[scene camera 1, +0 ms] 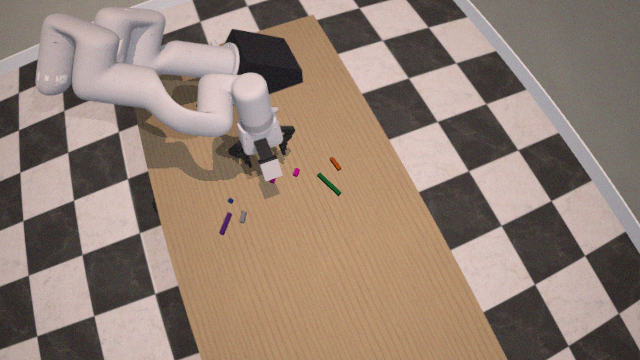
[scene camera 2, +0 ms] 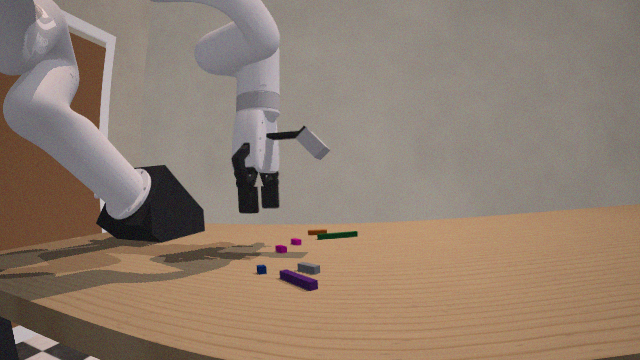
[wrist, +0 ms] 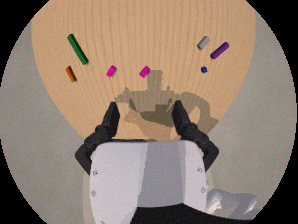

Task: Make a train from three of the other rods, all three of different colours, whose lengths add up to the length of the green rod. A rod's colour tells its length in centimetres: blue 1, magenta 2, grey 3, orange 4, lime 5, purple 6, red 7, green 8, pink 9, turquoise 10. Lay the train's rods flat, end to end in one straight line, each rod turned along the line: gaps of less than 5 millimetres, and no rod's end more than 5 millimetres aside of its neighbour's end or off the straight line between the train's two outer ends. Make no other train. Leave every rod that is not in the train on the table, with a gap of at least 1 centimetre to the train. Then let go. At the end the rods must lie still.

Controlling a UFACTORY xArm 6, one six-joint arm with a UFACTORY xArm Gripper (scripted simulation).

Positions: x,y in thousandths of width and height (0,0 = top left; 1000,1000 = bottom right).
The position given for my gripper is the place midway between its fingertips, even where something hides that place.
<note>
I see my gripper (scene camera 2: 407,585).
My gripper shows as well in scene camera 1 (scene camera 1: 415,438) and in the wrist view (wrist: 488,480).
</note>
